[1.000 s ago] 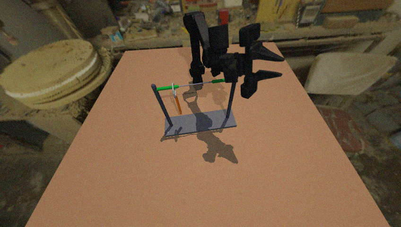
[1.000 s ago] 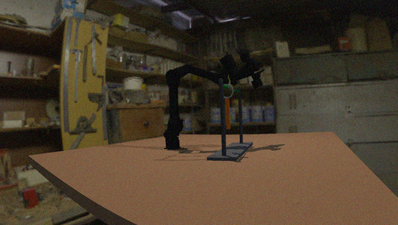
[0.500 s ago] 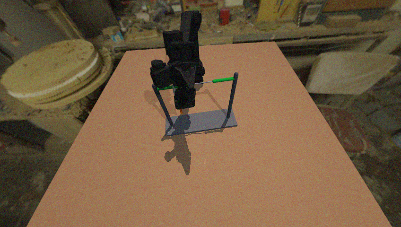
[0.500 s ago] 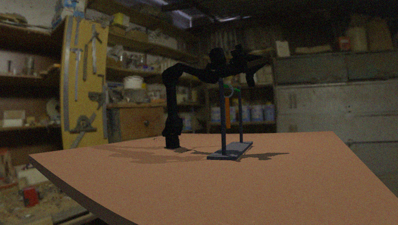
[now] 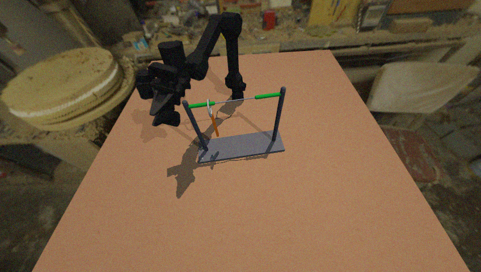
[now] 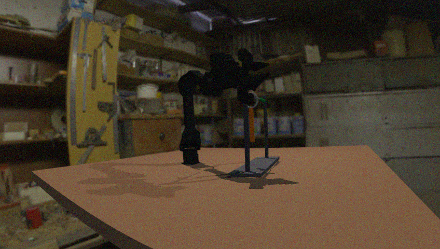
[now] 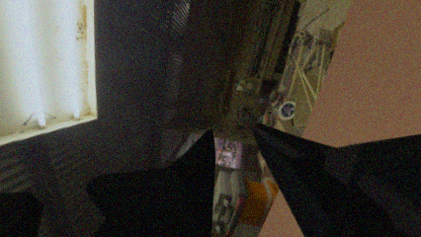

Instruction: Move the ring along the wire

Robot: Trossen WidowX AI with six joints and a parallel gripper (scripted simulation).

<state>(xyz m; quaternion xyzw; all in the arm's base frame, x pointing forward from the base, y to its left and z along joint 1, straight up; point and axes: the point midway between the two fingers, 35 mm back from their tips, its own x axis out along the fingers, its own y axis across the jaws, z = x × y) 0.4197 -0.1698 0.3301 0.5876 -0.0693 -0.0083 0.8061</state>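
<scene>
Now: the ring with orange handle 120 mm behind my gripper tip, 100 mm to the left of it and 120 mm below it.
</scene>
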